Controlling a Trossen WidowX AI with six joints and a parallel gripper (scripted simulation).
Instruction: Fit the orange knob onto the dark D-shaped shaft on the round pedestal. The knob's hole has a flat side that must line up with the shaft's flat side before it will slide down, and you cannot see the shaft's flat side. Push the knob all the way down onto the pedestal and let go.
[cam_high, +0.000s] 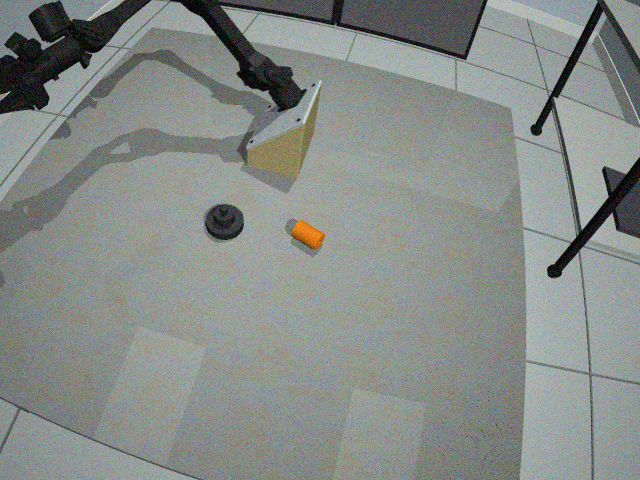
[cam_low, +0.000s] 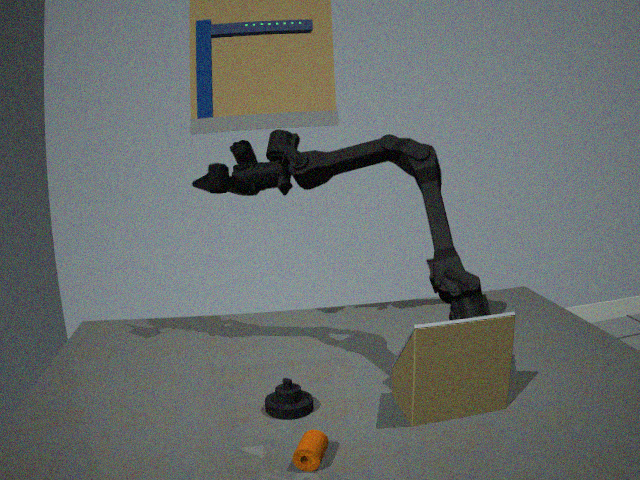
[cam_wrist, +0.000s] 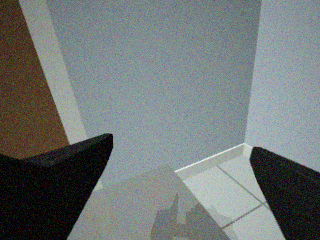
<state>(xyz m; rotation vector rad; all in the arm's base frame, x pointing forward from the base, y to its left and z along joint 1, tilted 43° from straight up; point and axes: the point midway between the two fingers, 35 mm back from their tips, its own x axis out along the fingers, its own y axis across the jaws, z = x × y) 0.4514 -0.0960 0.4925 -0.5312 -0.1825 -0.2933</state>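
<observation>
The orange knob is 240 mm behind my gripper tip, 580 mm to the left of it and 340 mm below it. The rest, counted from my gripper tip: dark round pedestal: 200 mm behind, 400 mm to the left, 330 mm below.
</observation>
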